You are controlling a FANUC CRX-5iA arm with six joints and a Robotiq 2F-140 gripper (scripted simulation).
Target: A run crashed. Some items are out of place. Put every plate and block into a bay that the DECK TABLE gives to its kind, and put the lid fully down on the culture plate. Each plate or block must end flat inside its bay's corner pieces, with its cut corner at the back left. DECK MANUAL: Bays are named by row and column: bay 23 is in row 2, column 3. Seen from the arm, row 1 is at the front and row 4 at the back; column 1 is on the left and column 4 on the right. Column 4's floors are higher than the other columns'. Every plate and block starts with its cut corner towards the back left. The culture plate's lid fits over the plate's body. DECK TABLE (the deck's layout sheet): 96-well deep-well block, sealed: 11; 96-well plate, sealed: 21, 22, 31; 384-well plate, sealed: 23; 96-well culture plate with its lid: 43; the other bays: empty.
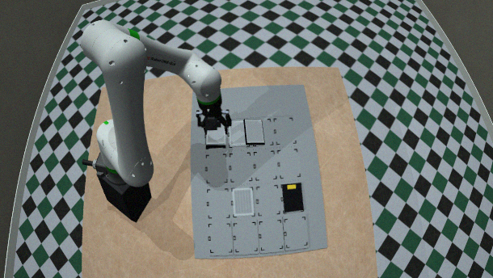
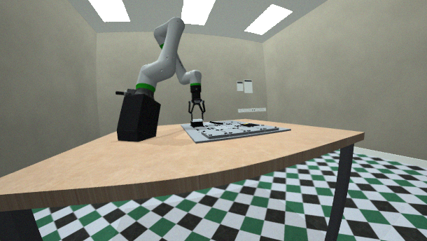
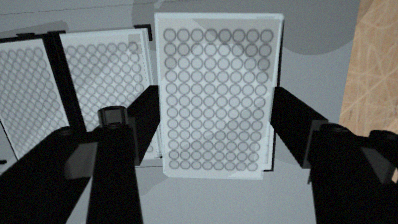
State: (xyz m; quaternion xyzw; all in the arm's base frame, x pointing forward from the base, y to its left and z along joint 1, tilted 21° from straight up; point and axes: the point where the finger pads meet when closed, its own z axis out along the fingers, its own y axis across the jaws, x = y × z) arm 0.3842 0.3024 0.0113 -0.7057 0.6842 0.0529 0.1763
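My gripper is now 10 mm past the deep-well block and 50 mm above it. The rest, counted from my hand: bay label 32: 180 mm ahead, 140 mm to the right, 70 mm below; then fine-welled plate: 140 mm ahead, 310 mm to the right, 60 mm below; then bay label reading 33: 200 mm ahead, 300 mm to the right, 70 mm below.
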